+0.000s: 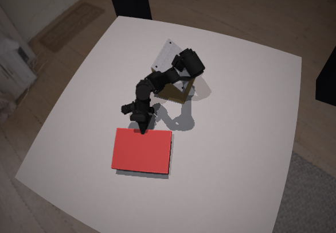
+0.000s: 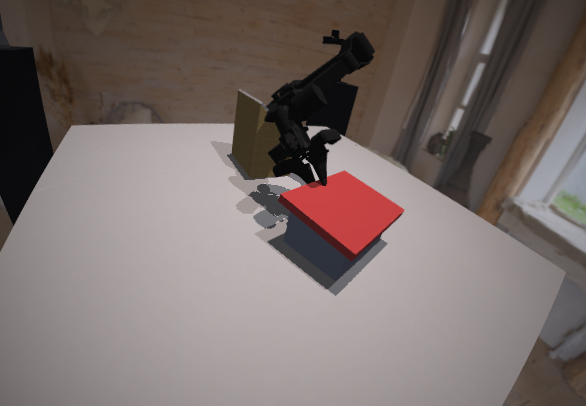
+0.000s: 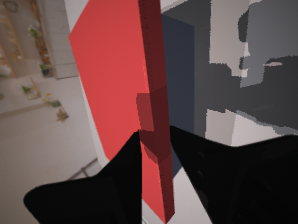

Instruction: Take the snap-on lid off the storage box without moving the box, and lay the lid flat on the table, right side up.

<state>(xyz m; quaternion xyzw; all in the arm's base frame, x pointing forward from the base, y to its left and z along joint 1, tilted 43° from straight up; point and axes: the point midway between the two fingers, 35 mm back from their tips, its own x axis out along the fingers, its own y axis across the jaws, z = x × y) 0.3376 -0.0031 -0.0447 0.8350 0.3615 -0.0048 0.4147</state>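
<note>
The red lid lies 7 cm ahead of my gripper tip and 2 cm to the left of it. Also, from my gripper tip: grey-blue storage box 7 cm ahead, 6 cm below, 2 cm to the left.
</note>
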